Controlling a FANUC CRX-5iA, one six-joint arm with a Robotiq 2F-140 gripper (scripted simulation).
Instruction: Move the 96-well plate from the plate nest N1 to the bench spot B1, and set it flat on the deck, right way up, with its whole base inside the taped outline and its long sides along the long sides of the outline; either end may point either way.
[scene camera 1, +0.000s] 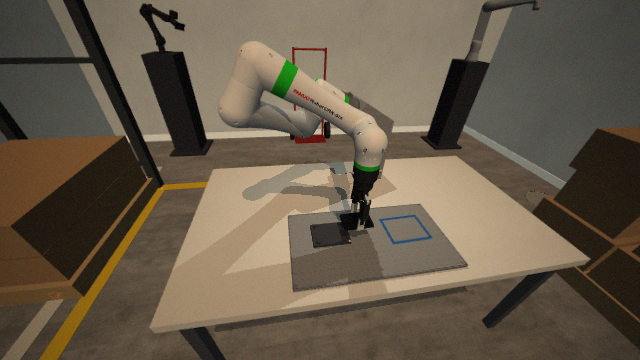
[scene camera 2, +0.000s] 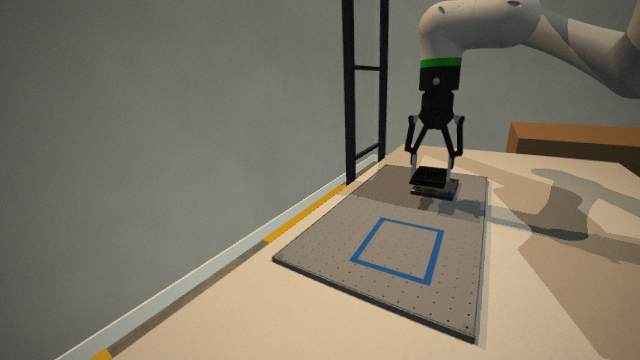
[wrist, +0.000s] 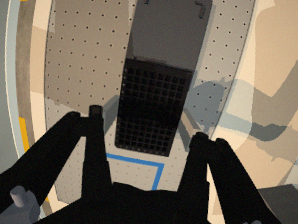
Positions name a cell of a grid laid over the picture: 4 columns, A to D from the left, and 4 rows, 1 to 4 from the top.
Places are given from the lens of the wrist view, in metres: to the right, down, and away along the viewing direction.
my gripper (wrist: C2): 0.00, 0.00, 0.20
black 96-well plate (wrist: B3): -0.03, 0.02, 0.19
